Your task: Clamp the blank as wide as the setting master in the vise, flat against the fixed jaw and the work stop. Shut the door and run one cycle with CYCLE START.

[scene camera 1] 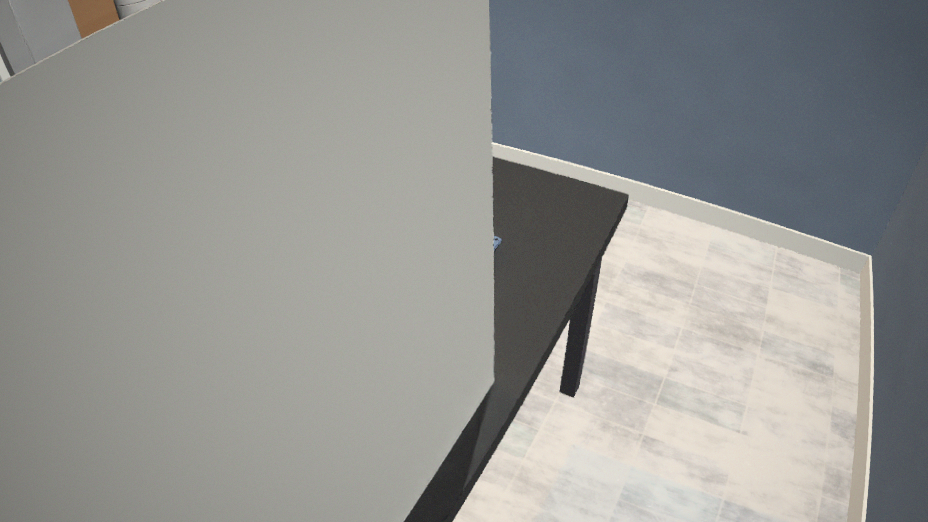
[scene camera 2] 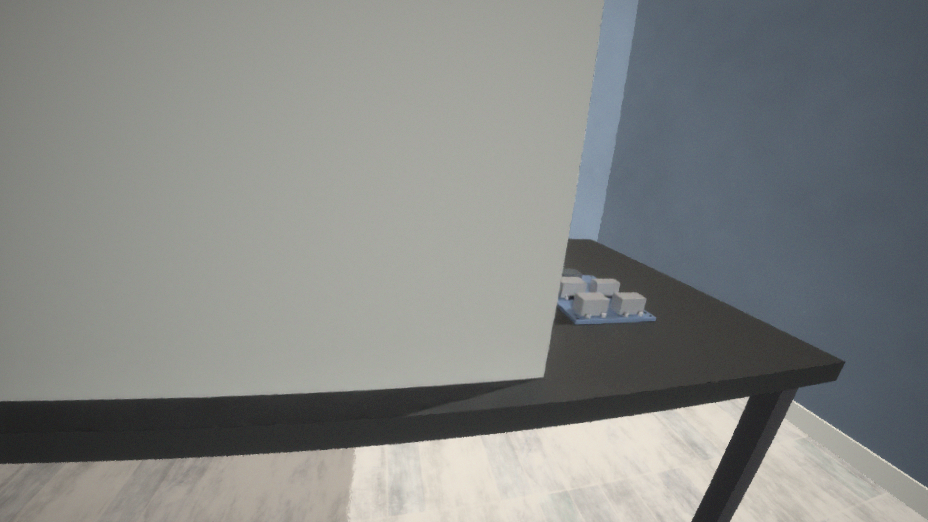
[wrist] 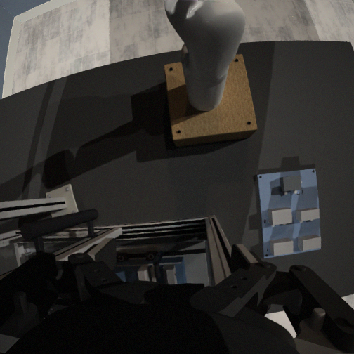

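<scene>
In the wrist view my gripper (wrist: 172, 254) is open and empty, above the machine enclosure. The door's dark handle bar (wrist: 62, 223) is left of an opening. Through the opening, blue parts and pale blocks (wrist: 144, 273) (wrist: 170, 273) show, partly behind my gripper; whether a blank is clamped I cannot tell. A blue plate (wrist: 295, 231) (scene camera 2: 613, 319) (scene camera 1: 496, 242) lies on the table at the right, bearing several pale grey blocks and one darker grey block (wrist: 291, 183). Which block is the setting master is unclear. CYCLE START does not show.
A large grey panel (scene camera 1: 259, 259) (scene camera 2: 292, 194) hides most of the machine in both scene views. The white arm (wrist: 210, 50) stands on a wooden base (wrist: 235, 112) beyond the enclosure. A pale bracket (wrist: 68, 194) is near the handle. The dark table (scene camera 2: 700, 337) ends at the right.
</scene>
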